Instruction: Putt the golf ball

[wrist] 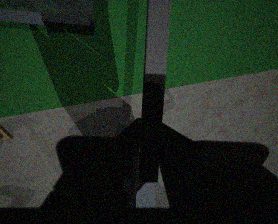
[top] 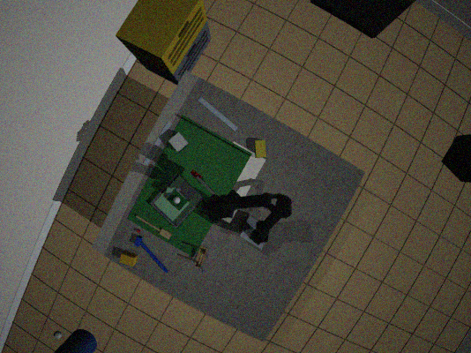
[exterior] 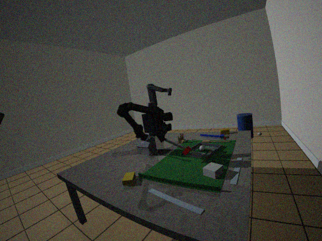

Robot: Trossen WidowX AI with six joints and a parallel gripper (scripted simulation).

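Now: the red putter 120 mm ahead of my gripper tip. The rest, counted from my gripper tip: pale block: 440 mm ahead, 90 mm to the right, 100 mm below; then white golf ball: 230 mm ahead, 180 mm to the left, 100 mm below; then green mat: 230 mm ahead, 90 mm to the left, 130 mm below.
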